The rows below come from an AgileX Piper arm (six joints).
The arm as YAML. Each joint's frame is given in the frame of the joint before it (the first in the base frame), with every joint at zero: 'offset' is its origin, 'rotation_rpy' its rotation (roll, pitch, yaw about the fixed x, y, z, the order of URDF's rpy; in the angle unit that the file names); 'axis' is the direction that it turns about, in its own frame. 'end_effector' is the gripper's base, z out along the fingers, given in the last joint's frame.
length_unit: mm
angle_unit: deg
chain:
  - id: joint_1
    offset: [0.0, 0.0, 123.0]
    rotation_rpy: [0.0, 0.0, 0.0]
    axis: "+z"
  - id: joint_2
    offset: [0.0, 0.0, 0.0]
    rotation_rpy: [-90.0, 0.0, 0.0]
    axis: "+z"
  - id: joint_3
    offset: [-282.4, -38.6, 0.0]
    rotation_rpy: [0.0, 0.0, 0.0]
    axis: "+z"
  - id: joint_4
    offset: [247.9, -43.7, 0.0]
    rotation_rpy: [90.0, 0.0, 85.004]
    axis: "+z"
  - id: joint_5
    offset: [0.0, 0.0, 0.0]
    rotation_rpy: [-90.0, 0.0, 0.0]
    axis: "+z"
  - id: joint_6
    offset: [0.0, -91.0, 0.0]
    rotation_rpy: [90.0, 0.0, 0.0]
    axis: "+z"
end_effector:
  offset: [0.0, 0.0, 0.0]
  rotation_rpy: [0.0, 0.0, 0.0]
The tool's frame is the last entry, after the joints.
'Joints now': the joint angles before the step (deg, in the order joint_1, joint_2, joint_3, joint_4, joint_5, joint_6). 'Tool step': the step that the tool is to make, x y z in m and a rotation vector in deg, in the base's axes. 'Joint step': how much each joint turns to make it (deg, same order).
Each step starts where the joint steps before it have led.
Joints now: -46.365, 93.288, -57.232, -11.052, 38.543, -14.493
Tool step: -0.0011, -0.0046, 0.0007, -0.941, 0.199, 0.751
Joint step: -0.656, 0.286, -0.415, -0.513, -0.568, -1.133
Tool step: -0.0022, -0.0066, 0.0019, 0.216, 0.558, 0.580
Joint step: -1.212, 0.567, -1.255, 0.895, 0.930, -2.600
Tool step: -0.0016, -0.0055, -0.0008, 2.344, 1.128, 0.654
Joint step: -1.227, 1.190, -1.684, 2.545, 2.639, -3.777
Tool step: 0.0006, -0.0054, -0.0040, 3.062, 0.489, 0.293
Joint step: -1.070, 1.796, -1.705, 3.150, 2.328, -3.324
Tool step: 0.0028, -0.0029, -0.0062, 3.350, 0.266, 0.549
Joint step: -0.528, 1.942, -1.366, 3.137, 2.072, -2.857
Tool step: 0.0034, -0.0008, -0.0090, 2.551, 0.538, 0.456
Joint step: 0.027, 1.889, -0.545, 1.741, 0.961, -1.375
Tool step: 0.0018, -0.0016, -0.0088, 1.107, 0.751, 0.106
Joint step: 0.033, 1.590, -0.112, 0.170, -0.146, -0.167
